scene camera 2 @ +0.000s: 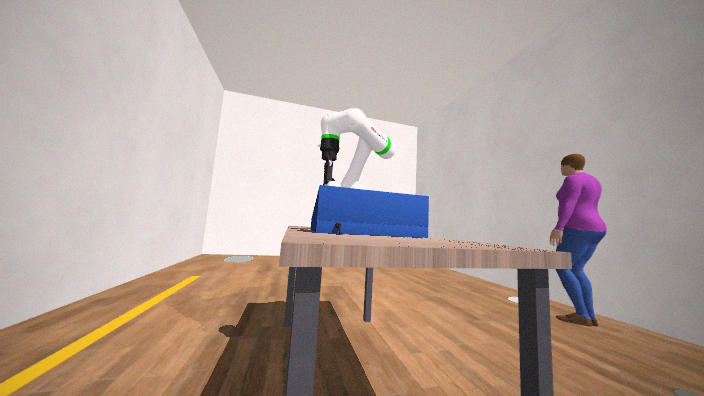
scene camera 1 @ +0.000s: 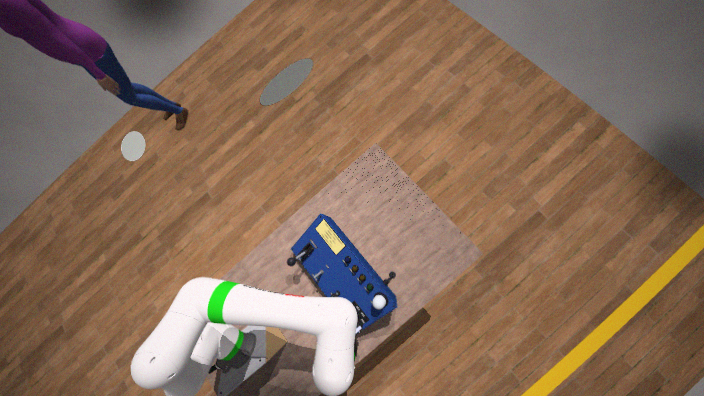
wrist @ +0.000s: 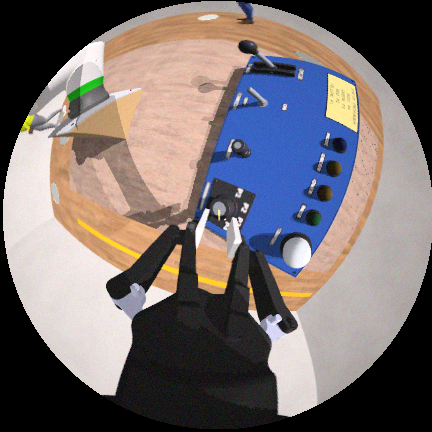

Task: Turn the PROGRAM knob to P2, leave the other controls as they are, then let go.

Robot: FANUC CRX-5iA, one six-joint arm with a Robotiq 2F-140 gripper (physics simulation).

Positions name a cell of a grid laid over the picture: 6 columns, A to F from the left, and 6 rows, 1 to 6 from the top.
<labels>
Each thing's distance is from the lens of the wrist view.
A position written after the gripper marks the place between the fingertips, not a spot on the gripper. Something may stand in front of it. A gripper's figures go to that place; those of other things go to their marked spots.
gripper (wrist: D4): 0.21 m
blue control panel (wrist: E2): 0.26 m
</labels>
